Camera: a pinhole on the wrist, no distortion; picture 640 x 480 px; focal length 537.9 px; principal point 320.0 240.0 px. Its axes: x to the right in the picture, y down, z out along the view. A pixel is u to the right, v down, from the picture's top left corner.
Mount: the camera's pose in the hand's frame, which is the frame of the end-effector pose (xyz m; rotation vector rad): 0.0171 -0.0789 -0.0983 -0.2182 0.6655 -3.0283
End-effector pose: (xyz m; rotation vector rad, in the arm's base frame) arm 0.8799 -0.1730 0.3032 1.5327 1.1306 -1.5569
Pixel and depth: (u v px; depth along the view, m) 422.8 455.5 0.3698
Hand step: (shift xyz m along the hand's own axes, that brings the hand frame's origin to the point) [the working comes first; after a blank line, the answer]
In the camera's frame: 0.0707 0.1482 0.3698

0.0007 -0.3712 0.1810
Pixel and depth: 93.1 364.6 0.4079
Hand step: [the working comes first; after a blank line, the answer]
In the camera's frame: -0.1721 0.0945 0.4079

0.2463 -0.3231 0.2063
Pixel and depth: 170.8 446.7 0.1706
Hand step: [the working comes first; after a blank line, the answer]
In the camera's frame: -0.0473 0.0656 0.1706

0.0886 -0.2062 0.0214
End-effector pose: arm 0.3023 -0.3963 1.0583 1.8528 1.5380 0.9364
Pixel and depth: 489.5 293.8 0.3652
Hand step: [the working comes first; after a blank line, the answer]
In the camera's frame: 0.1151 0.0365 0.3652

-0.0441 -0.2707 0.2294
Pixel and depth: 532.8 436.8 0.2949
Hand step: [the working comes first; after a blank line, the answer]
In the camera's frame: 0.1167 0.1079 0.2949

-0.0557 -0.3065 0.1365
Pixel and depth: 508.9 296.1 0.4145
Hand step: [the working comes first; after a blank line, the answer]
In the camera's frame: 0.1456 0.0432 0.4145

-0.0672 -0.2992 0.2749
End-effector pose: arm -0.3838 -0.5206 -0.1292 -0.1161 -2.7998 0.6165
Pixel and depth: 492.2 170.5 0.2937
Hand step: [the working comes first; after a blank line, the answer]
In the camera's frame: 0.0940 -0.0379 0.2937

-0.0338 -0.1721 0.1937
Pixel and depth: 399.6 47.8 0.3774
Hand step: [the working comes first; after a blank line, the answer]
In the camera's frame: 0.0558 -0.1349 0.3774

0.0158 -0.1165 0.3046
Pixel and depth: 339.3 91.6 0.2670
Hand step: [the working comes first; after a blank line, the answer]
In the camera's frame: 0.0096 -0.0737 0.2670

0.0459 -0.1234 0.1737
